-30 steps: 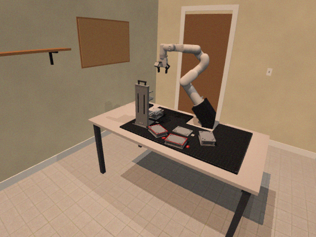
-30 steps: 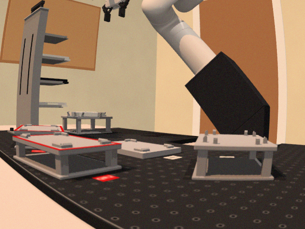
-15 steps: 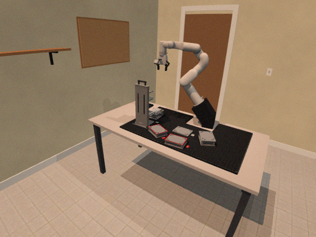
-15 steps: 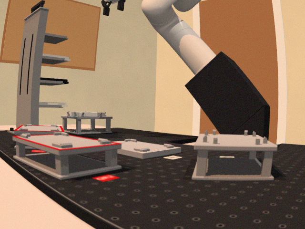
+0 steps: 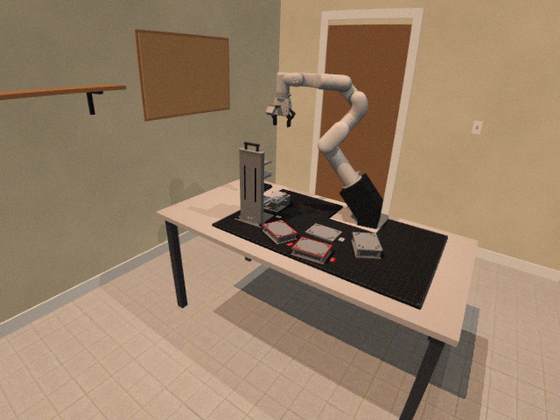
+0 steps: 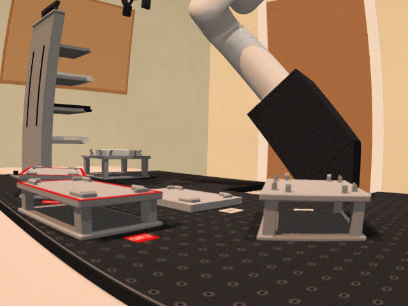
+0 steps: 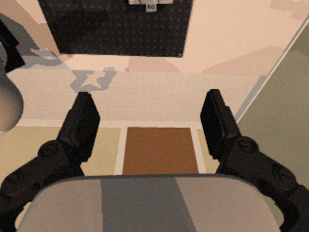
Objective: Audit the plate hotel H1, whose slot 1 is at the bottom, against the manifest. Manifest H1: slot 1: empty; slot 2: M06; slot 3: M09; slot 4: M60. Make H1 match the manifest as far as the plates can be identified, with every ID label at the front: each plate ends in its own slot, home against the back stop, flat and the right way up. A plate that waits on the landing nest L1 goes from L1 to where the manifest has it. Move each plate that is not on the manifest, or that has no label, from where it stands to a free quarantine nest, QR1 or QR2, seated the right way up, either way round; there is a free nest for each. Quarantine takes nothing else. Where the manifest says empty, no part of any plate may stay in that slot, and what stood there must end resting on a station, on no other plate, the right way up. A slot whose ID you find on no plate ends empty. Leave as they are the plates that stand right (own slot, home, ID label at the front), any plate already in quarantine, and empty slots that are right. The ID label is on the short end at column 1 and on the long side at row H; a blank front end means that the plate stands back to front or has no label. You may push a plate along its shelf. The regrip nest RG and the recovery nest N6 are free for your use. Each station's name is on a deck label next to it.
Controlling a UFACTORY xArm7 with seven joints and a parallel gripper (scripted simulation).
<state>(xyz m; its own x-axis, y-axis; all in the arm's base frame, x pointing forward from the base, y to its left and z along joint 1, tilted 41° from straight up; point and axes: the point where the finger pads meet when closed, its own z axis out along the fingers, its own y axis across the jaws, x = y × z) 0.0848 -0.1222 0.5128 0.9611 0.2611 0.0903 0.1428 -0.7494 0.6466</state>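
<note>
Now: the pale plate 440 mm below my hand and 40 mm ahead of it. Round my hand: hotel tower 300 mm below, 290 mm ahead, 40 mm to the left; black plate 330 mm below, 210 mm ahead, 30 mm to the left; clear plate 410 mm below, 210 mm ahead, 30 mm to the left.
</note>
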